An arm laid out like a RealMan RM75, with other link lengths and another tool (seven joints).
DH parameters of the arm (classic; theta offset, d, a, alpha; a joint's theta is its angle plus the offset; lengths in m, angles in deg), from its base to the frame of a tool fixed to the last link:
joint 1: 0 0.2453 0 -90
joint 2: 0 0 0 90
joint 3: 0 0.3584 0 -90
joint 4: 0 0 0 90
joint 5: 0 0.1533 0 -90
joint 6: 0 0 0 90
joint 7: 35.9 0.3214 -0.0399 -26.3
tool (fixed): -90 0.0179 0 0
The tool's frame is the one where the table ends.
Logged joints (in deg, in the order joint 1, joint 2, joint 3, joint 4, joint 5, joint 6, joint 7), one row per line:
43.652 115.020 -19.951 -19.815 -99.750 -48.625 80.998
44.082 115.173 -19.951 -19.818 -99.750 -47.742 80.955
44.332 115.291 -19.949 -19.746 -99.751 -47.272 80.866
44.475 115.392 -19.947 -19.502 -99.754 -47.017 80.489
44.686 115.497 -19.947 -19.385 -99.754 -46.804 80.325
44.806 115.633 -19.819 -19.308 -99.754 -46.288 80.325
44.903 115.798 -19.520 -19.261 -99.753 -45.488 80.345
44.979 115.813 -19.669 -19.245 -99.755 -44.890 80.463
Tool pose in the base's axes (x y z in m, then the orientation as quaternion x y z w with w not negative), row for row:
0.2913 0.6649 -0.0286 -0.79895 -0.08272 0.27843 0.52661
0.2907 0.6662 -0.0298 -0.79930 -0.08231 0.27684 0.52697
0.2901 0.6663 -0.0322 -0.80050 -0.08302 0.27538 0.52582
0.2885 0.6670 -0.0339 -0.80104 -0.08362 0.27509 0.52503
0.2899 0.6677 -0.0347 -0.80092 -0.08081 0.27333 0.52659
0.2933 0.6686 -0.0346 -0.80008 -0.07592 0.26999 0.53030
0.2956 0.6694 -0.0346 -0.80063 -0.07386 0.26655 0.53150
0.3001 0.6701 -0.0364 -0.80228 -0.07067 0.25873 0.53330
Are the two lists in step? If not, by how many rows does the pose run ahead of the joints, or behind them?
The pose runs 1 row ahead of the joints: the pose in row i belongs to the joints in row i + 1.
